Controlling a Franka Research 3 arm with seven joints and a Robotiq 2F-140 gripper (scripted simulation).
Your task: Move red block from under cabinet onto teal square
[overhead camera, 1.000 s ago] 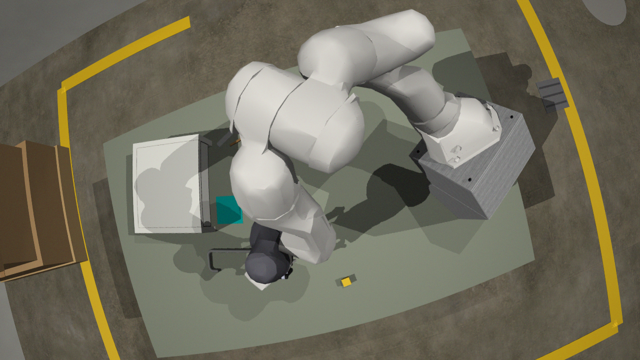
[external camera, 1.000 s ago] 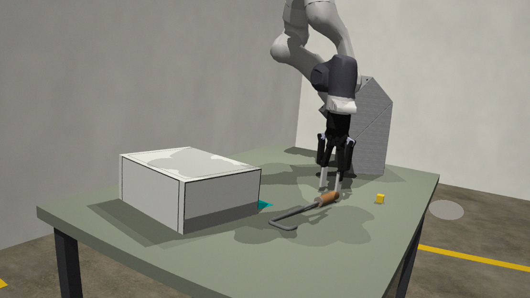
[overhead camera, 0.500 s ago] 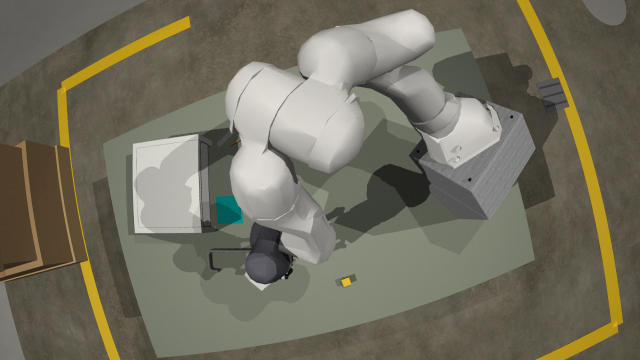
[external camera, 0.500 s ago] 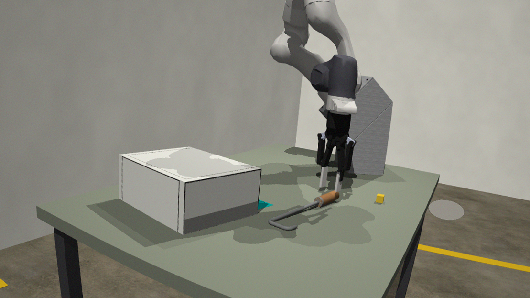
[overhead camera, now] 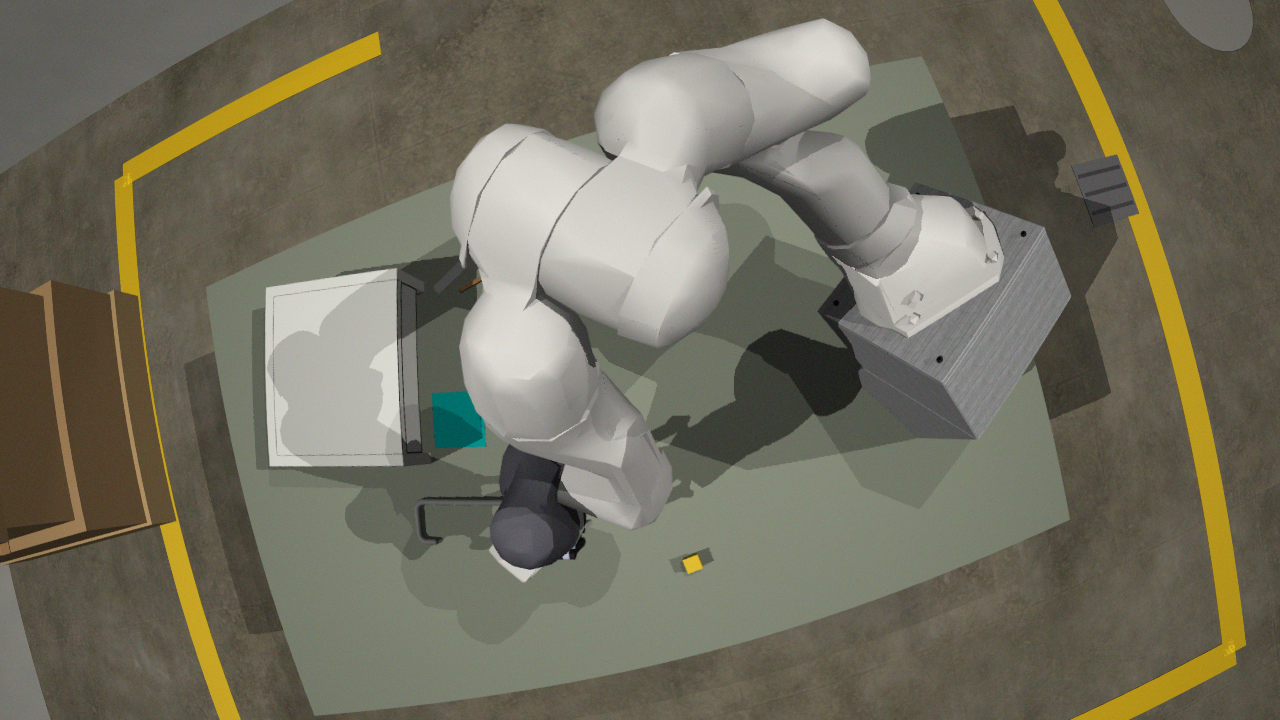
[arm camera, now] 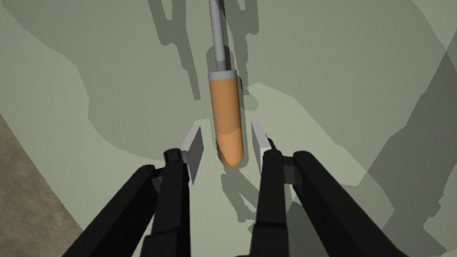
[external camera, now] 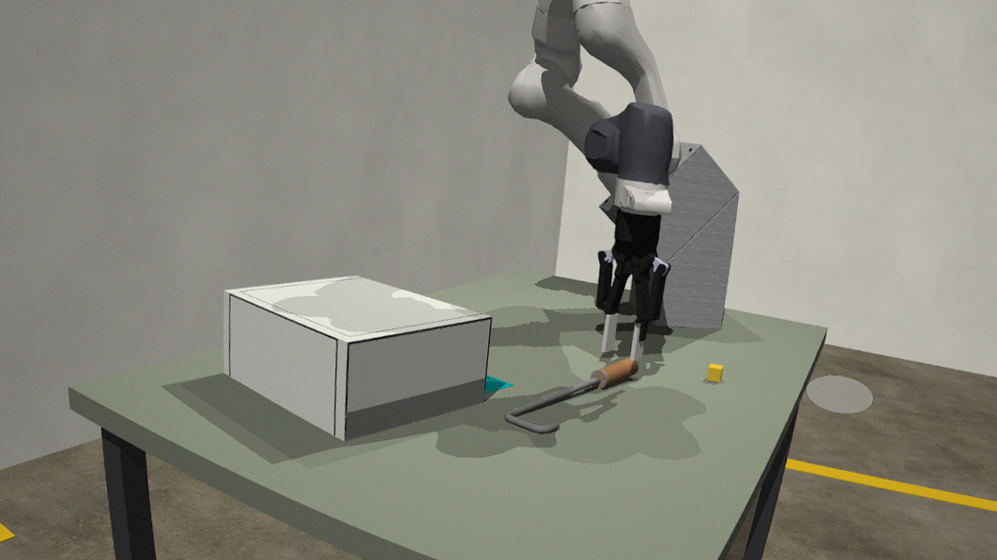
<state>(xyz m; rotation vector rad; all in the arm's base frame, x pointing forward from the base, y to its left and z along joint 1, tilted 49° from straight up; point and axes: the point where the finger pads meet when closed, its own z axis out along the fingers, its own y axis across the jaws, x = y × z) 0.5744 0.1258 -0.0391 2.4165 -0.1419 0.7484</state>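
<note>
My hand is 14 cm short of the grey hook tool, 7 cm above it and 1 cm to the left of it. The rest, counted from my hand: yellow cube 16 cm to the left, 13 cm behind, 7 cm below; then grey fork-ended tool 36 cm to the right, 11 cm behind, 8 cm below; then teal square 20 cm to the right, 16 cm ahead, 8 cm below.
</note>
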